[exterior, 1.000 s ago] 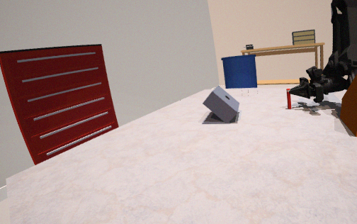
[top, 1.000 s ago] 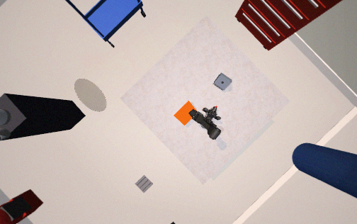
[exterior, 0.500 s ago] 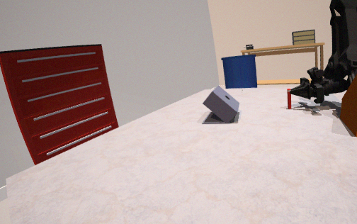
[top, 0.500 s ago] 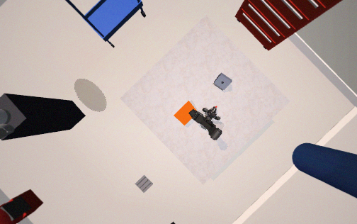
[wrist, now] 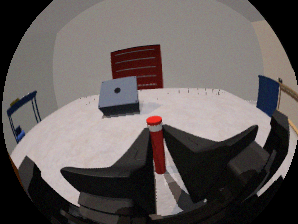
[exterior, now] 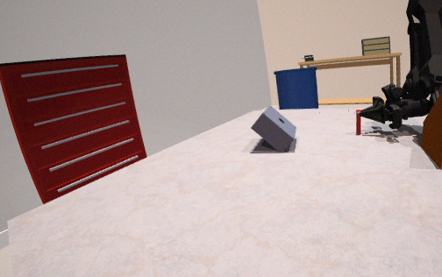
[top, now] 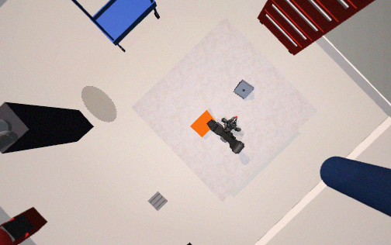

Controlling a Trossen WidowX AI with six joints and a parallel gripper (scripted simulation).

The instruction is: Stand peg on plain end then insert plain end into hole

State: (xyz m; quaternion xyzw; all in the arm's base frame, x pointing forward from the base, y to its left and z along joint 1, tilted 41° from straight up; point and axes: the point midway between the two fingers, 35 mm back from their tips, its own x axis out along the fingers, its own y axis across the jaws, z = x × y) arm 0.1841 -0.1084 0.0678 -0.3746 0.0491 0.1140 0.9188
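The red peg is 10 mm below my gripper tip. Round my gripper tip: grey sloped panel: 230 mm ahead, 150 mm to the left, 10 mm below.
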